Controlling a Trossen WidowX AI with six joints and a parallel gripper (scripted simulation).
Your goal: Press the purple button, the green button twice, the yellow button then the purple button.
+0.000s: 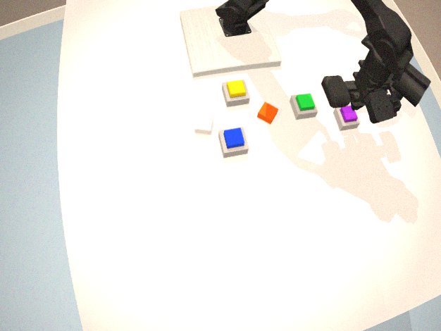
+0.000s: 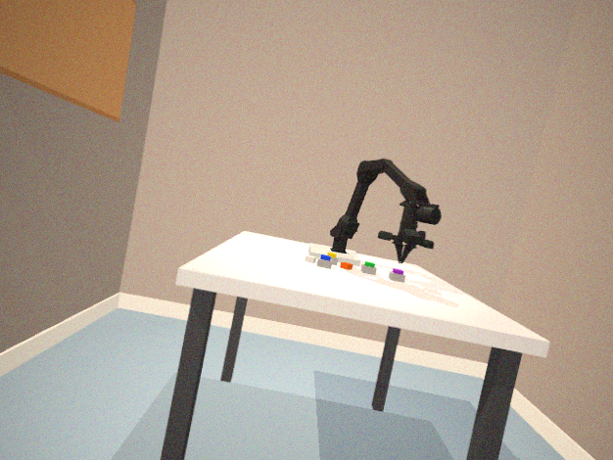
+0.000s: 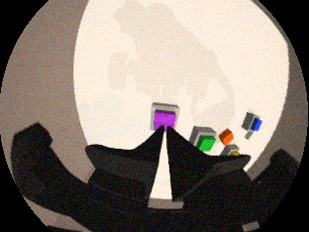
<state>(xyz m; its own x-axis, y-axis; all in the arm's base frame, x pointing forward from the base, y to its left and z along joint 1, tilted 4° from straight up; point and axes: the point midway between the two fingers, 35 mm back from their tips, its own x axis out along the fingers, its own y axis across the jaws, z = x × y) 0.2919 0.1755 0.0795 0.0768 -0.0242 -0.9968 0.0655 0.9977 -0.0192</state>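
My gripper tip is now 30 mm above the purple button. Round my gripper tip: yellow button (110 mm behind, 230 mm to the right, 30 mm below); green button (50 mm behind, 90 mm to the right, 30 mm below); orange block (50 mm behind, 180 mm to the right, 50 mm below).
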